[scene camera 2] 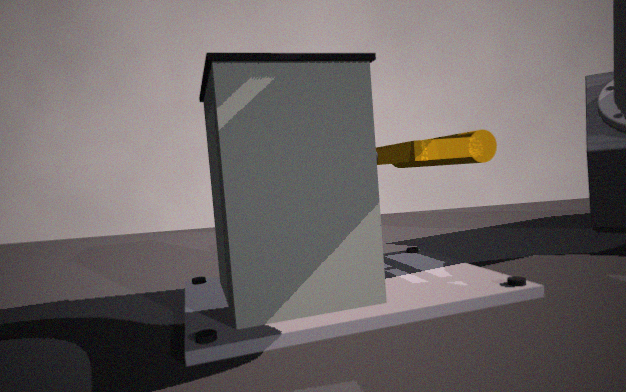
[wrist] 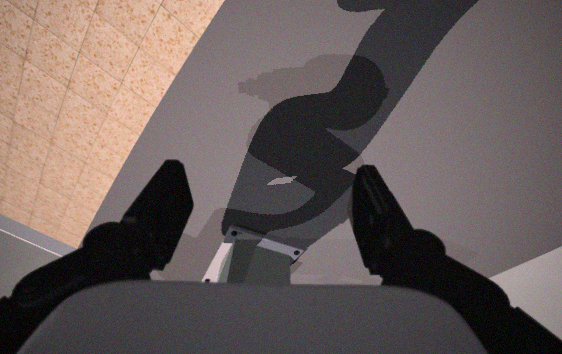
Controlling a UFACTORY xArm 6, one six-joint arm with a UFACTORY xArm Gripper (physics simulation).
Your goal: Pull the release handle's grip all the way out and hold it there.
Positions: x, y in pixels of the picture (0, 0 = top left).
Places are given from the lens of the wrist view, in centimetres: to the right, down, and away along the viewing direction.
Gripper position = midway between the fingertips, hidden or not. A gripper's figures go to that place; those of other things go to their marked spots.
my gripper (wrist: 270, 185): 0, 0, 12
pale base plate (wrist: 234, 232): -9, 11, 45
